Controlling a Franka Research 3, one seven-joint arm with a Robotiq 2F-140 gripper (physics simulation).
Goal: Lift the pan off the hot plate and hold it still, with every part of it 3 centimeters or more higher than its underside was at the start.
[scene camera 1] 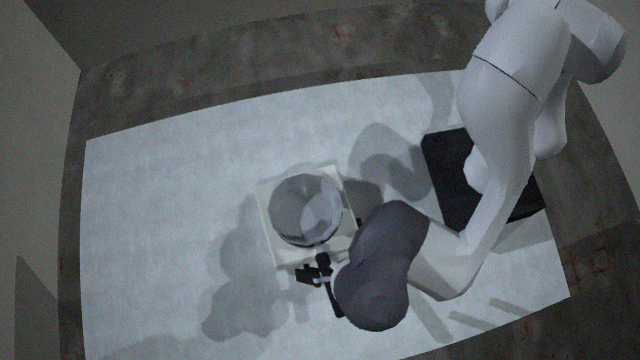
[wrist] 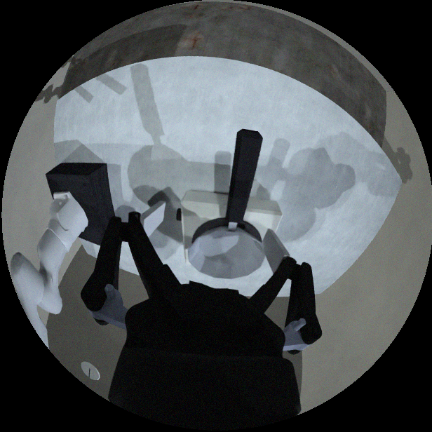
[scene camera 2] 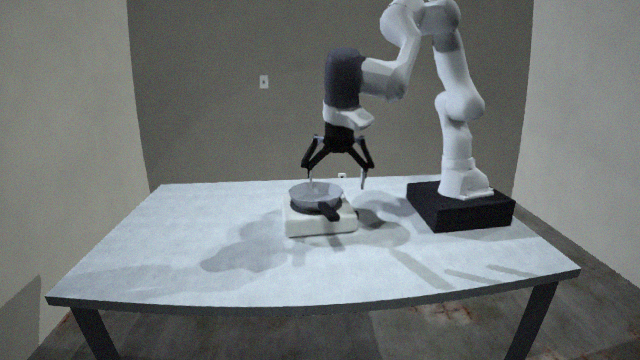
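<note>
There is my gripper (scene camera 2: 336, 186), and the wrist view has my gripper too (wrist: 215, 224). I can see a hot plate (scene camera 1: 285, 255), which appears again in scene camera 2, the plate (scene camera 2: 297, 222), and in the wrist view, the plate (wrist: 200, 211). A grey pan (scene camera 1: 305, 209) (scene camera 2: 323, 196) (wrist: 229, 252) is in those same views.
</note>
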